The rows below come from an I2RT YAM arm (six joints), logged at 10 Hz.
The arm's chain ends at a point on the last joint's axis. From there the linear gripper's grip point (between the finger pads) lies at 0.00 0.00 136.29 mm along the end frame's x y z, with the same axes.
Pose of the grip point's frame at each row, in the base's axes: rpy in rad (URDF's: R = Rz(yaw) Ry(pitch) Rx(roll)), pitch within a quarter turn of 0, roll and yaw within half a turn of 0; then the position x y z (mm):
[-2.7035 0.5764 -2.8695 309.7 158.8 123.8]
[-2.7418 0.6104 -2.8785 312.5 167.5 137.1]
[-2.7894 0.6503 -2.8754 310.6 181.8 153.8]
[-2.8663 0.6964 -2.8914 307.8 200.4 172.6]
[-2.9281 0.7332 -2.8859 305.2 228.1 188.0]
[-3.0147 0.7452 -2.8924 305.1 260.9 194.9]
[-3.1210 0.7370 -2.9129 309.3 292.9 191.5]
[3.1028 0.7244 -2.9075 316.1 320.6 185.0]
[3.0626 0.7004 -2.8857 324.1 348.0 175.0]
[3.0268 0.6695 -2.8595 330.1 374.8 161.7]
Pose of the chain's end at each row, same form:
[-2.7035 0.5764 -2.8695 229.4 196.4 227.3]
[-2.7418 0.6104 -2.8785 229.2 200.0 240.0]
[-2.7894 0.6503 -2.8754 223.5 206.8 255.6]
[-2.8663 0.6964 -2.8914 217.1 215.5 273.2]
[-2.9281 0.7332 -2.8859 211.7 233.5 287.0]
[-3.0147 0.7452 -2.8924 212.0 255.0 294.3]
[-3.1210 0.7370 -2.9129 219.5 274.9 292.4]
[3.1028 0.7244 -2.9075 229.5 294.5 287.0]
[3.0626 0.7004 -2.8857 242.1 315.4 278.9]
[3.0268 0.6695 -2.8595 253.7 336.4 267.9]

